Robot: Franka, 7 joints.
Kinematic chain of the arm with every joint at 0, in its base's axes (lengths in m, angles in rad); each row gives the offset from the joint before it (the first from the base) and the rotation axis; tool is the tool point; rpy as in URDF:
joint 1: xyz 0 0 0.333 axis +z
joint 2: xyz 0 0 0 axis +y
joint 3: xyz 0 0 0.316 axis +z
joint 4: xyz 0.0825 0 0 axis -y
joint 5: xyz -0.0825 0 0.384 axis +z
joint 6: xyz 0 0 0 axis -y
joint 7: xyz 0.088 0 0 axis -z
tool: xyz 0 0 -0.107 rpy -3.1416 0 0
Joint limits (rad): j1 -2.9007..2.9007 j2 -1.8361..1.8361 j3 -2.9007..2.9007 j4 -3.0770..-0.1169 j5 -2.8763..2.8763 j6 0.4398..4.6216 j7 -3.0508..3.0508
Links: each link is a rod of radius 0.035 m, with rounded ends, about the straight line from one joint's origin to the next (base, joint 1, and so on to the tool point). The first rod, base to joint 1, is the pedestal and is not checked.
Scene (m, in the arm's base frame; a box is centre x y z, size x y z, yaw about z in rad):
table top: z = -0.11
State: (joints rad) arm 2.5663 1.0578 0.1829 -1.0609 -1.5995 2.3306 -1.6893
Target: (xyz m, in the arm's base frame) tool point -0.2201 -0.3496 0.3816
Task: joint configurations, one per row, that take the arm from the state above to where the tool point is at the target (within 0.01 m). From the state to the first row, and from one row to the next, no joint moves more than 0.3 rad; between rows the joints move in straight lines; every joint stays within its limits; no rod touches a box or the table.
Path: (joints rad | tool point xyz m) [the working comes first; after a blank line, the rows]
Joints at the target: 2.3843 1.3613 1.5368 -2.5698 -1.8354 3.0756 -1.6893
Straight joint move there: clear.

1: 2.5360 1.1084 0.4086 -1.3124 -1.6388 2.4548 -1.6893 | -0.7084 0.2164 0.1038
2: 2.5056 1.1590 0.6342 -1.5639 -1.6781 2.5789 -1.6893 | -0.6689 0.0322 0.0571
3: 2.4753 1.2096 0.8599 -1.8153 -1.7175 2.7031 -1.6893 | -0.5944 -0.1431 0.0822
4: 2.4450 1.2601 1.0855 -2.0668 -1.7568 2.8273 -1.6893 | -0.4888 -0.2769 0.1641
5: 2.4146 1.3107 1.3112 -2.3183 -1.7961 2.9514 -1.6893 | -0.3603 -0.3477 0.2750
6: 2.3843 1.3613 1.5368 -2.5698 -1.8354 3.0756 -1.6893 | -0.2201 -0.3496 0.3816

